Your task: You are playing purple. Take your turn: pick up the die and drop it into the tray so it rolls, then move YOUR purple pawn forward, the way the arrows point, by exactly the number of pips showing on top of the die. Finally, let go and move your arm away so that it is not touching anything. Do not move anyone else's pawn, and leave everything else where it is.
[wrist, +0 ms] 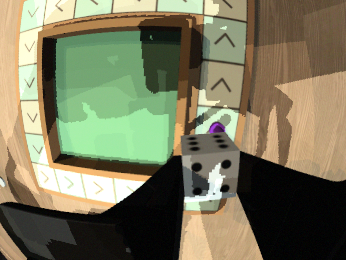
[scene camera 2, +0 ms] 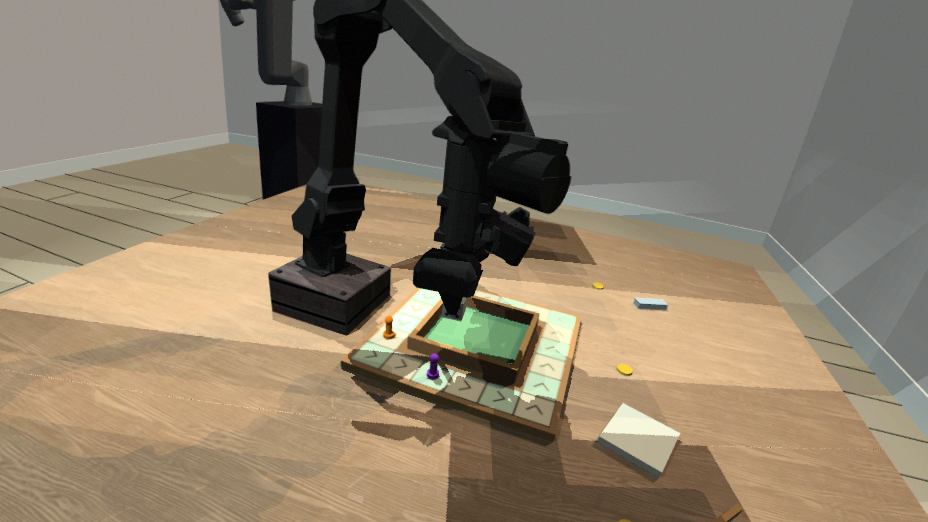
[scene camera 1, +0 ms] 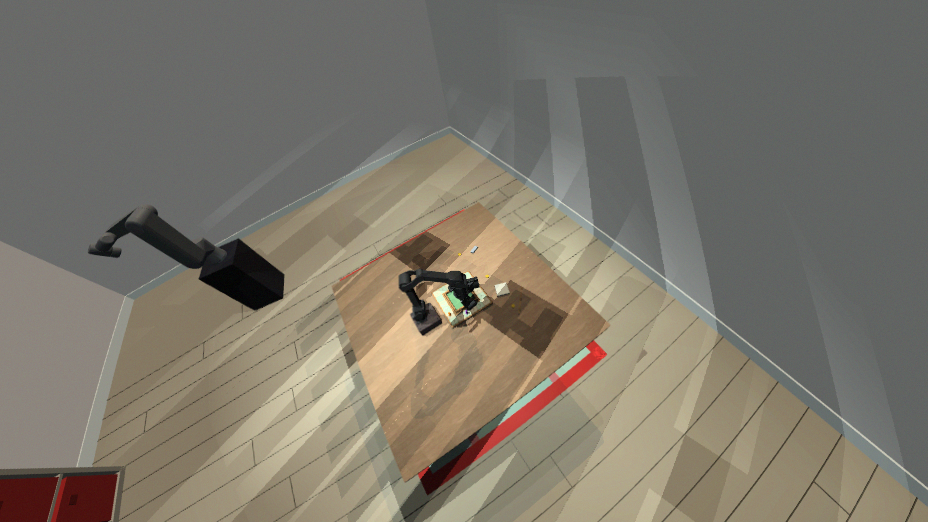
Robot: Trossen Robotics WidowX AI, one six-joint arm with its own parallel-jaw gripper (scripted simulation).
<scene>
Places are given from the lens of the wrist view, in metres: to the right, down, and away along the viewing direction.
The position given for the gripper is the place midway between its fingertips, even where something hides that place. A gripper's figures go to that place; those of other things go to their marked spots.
gripper (wrist: 206, 161): 0.02, 0.02, 0.09
white die (wrist: 210, 162): 0.02, 0.01, 0.07
green tray (wrist: 115, 93): -0.06, -0.04, 0.17
The marked spots on the green tray and the white die are 0.13 m apart.
</scene>
